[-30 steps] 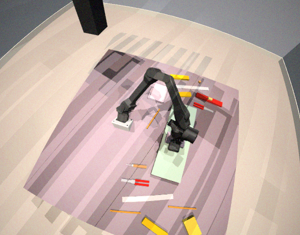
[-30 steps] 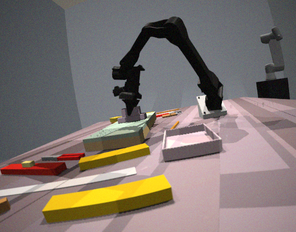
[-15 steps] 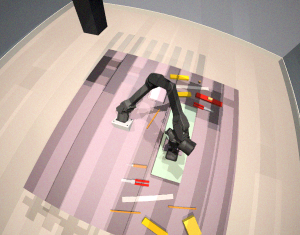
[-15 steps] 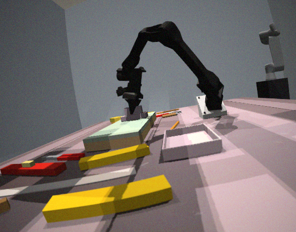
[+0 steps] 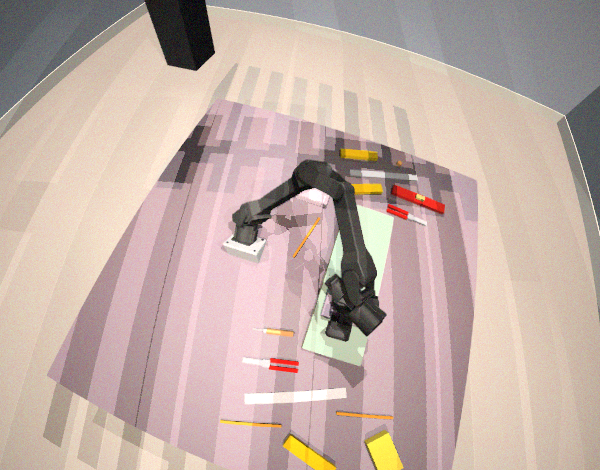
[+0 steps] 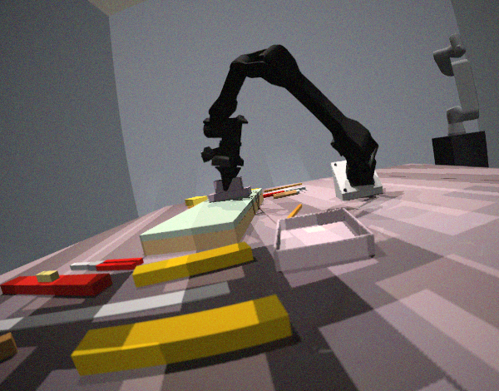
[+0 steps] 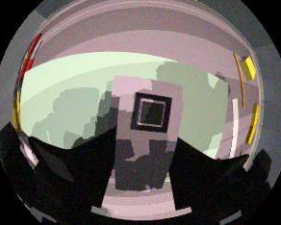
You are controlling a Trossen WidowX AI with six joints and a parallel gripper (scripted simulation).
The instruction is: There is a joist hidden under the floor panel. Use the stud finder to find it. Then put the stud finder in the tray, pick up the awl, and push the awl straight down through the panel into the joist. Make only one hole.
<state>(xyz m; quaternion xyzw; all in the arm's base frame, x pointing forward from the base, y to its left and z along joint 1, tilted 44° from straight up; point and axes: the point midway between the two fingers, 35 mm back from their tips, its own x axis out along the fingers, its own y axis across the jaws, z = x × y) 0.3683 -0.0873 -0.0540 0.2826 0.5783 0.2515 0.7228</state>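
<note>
My gripper tip is now 23 cm past the tray, 42 cm to the right of it and 5 cm above it. From my gripper tip the other things lie so: red level (17 cm ahead, 53 cm to the left, 5 cm below); then stud finder (1 cm ahead, 2 cm above); then awl (19 cm behind, 13 cm to the right, 6 cm below).
</note>
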